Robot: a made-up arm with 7 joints.
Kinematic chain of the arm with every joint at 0, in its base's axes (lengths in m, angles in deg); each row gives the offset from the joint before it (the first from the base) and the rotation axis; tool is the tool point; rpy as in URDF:
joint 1: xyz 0 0 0.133 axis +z
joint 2: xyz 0 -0.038 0.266 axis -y
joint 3: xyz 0 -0.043 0.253 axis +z
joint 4: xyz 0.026 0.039 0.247 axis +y
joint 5: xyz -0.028 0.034 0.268 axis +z
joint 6: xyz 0 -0.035 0.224 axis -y
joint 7: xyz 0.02 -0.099 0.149 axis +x
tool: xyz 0 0 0 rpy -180 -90 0
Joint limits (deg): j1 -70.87..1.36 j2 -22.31..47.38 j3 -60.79..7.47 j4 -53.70..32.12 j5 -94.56..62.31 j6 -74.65..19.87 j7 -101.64..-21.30
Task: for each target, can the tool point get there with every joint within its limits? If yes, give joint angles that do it. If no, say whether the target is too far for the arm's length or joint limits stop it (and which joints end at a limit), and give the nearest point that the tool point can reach.
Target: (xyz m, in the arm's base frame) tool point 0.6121 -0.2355 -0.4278
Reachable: no: joint limits stop it (at a limit: joint 2, joint 4, joint 6) | nearest point 0.6926 -0.2665 1.0066 | short by 1.437 m
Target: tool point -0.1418 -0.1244 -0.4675
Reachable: no: joint limits stop it (at a limit: joint 1, joint 2, joint 4, joint 5, joint 6) | nearest point -0.8192 -0.1273 0.4855 | short by 1.169 m
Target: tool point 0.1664 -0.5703 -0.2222
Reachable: no: joint limits stop it (at a limit: joint 2, joint 4, joint 6) | nearest point 0.2075 -0.7111 1.0067 | short by 1.238 m
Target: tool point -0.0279 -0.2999 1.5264
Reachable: yes | joints -63.22 -8.09 -46.54 21.38 -65.77 5.91 -91.28
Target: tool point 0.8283 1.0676 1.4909
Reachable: no: too far | nearest point 0.2462 0.6056 1.1270 | short by 0.827 m
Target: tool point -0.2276 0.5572 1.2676
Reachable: yes | joints -65.35 24.99 -47.25 -32.20 1.17 -47.44 -43.30
